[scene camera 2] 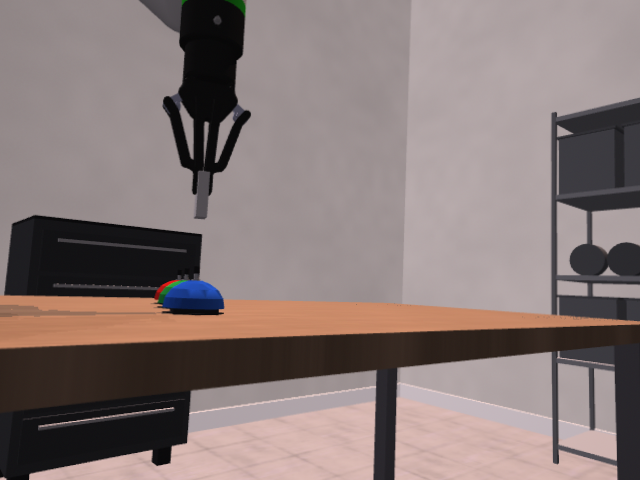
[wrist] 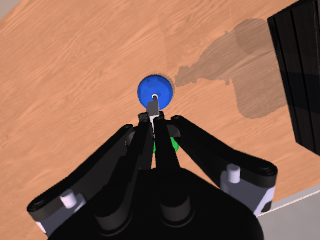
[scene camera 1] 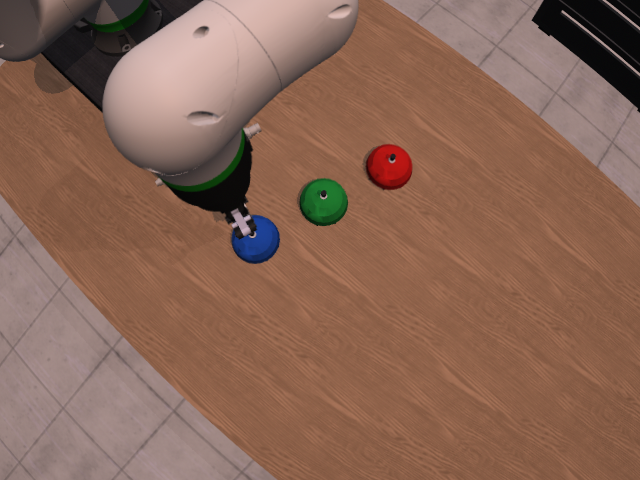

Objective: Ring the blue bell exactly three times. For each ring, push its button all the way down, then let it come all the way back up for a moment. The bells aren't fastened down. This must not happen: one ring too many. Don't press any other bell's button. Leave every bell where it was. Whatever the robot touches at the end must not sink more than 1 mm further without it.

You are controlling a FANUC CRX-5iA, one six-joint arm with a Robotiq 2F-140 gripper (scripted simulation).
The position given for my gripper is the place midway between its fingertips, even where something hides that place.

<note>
In view: my gripper point(scene camera 2: 200, 217), a blue bell point(scene camera 2: 194, 297) and a red bell point(scene camera 1: 388, 172).
The blue bell is seen too in the wrist view point(wrist: 157, 85) and in scene camera 1 point(scene camera 1: 259, 248). My gripper shows as well in the wrist view point(wrist: 154, 109).
</note>
